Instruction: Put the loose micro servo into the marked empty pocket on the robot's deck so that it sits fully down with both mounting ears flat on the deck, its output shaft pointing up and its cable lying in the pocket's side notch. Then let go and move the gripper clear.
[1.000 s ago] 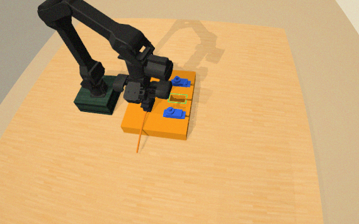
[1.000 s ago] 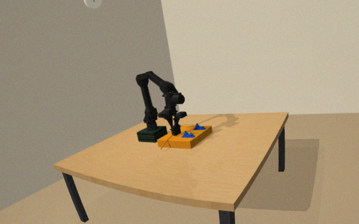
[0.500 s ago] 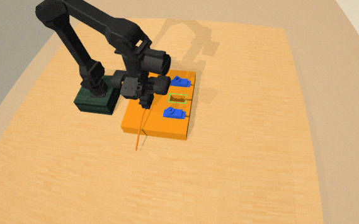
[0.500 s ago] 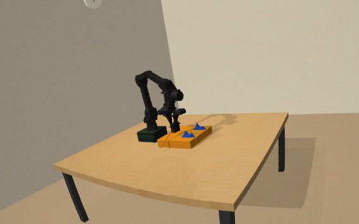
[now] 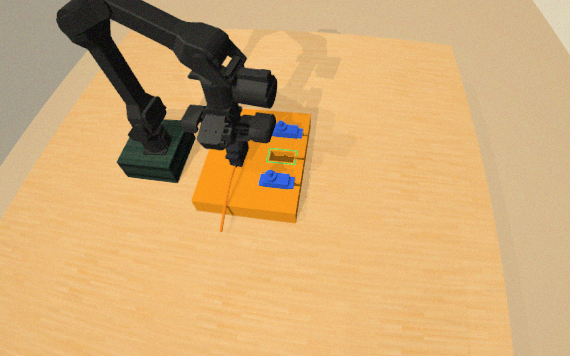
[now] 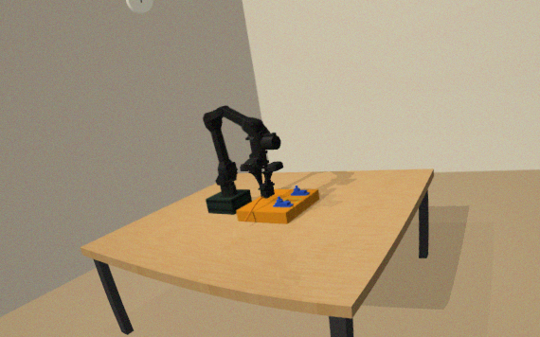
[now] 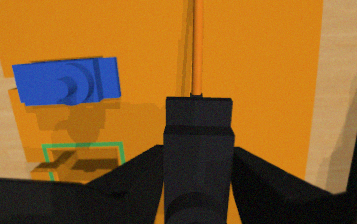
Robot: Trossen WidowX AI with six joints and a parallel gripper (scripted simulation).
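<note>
The orange deck is 1 cm behind my gripper tip, 5 cm to the left of it and 10 cm below it.
</note>
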